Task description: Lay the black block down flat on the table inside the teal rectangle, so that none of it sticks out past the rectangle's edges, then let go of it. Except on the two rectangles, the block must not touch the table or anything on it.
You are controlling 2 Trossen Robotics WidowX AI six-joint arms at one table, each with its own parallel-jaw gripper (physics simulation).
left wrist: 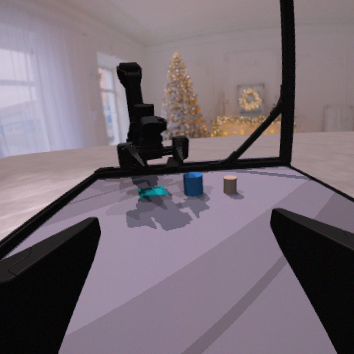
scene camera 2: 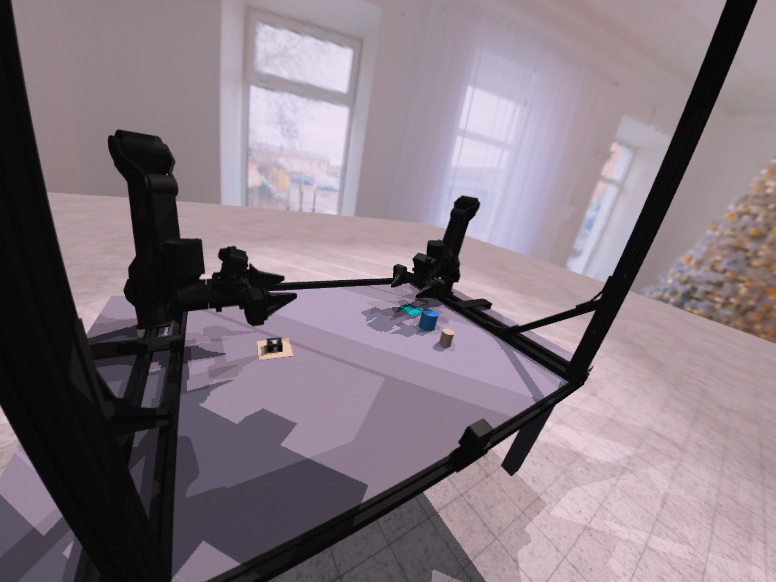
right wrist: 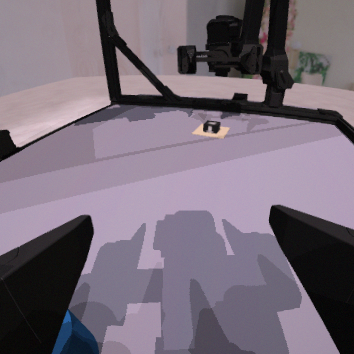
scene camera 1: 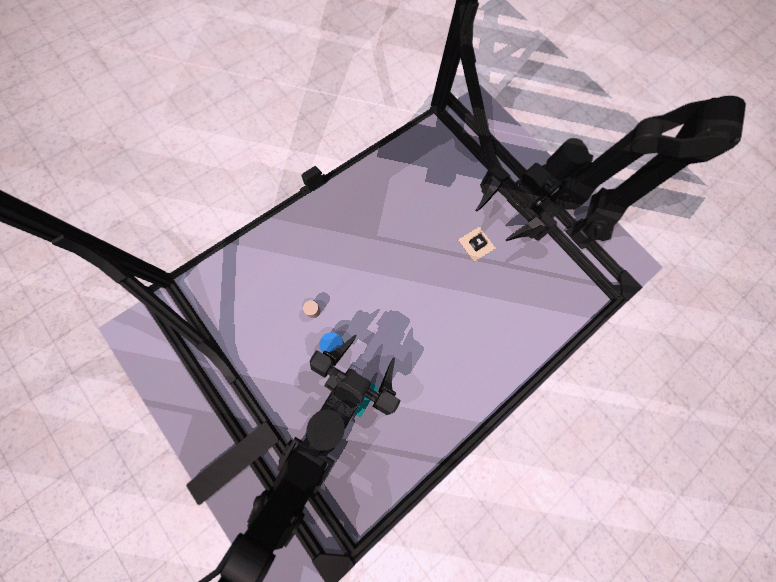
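Pixels of known places: left gripper, fingertip midpoint: [left wrist: 185, 221] [scene camera 2: 290, 286] [right wrist: 214, 59] [scene camera 1: 491, 224]; right gripper, fingertip midpoint: [left wrist: 163, 164] [scene camera 2: 403, 291] [right wrist: 182, 218] [scene camera 1: 374, 346]; left arm's base, origin of the base link: [scene camera 2: 156, 321] [right wrist: 272, 105] [scene camera 1: 581, 233].
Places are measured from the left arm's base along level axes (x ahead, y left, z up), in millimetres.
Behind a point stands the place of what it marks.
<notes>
The black block [scene camera 1: 477, 241] {x 248, y -149, z 0 mm} [scene camera 2: 274, 345] {x 241, y -161, z 0 mm} [right wrist: 211, 127] {x 260, y -143, z -6 mm}, with a pale mark on it, rests on the pale orange rectangle [scene camera 1: 479, 254] {x 258, y -120, z -18 mm} [scene camera 2: 266, 355] {x 222, y -170, z -18 mm} [right wrist: 201, 131]. My left gripper [scene camera 1: 493, 224] {x 275, y -144, z 136 mm} [scene camera 2: 289, 286] {x 275, y -144, z 136 mm} [left wrist: 185, 221] {x 275, y -144, z 136 mm} is open and empty, raised above the table near that rectangle, apart from the block. The teal rectangle [scene camera 1: 362, 407] {x 724, y 2, z -18 mm} [scene camera 2: 411, 310] {x 717, y -41, z -18 mm} [left wrist: 153, 192] {x 709, y -40, z -18 mm} lies bare at the other end of the table, partly hidden under the right arm in scene camera 1. My right gripper [scene camera 1: 374, 348] {x 627, y -87, z 81 mm} [scene camera 2: 406, 290] {x 627, y -87, z 81 mm} [right wrist: 182, 218] {x 627, y -87, z 81 mm} is open and empty above the table beside the teal rectangle.
A blue cylinder [scene camera 1: 330, 342] {x 697, y -156, z 32 mm} [scene camera 2: 428, 320] {x 680, y -171, z 17 mm} [left wrist: 193, 184] {x 672, y -153, z 13 mm} [right wrist: 75, 335] {x 684, y -130, z 26 mm} stands close to the teal rectangle. A smaller tan cylinder [scene camera 1: 310, 308] {x 691, y -248, z 22 mm} [scene camera 2: 446, 338] {x 677, y -260, z 8 mm} [left wrist: 230, 185] {x 672, y -248, z 4 mm} stands beyond it. Black frame bars edge the table, with posts rising at corners.
</notes>
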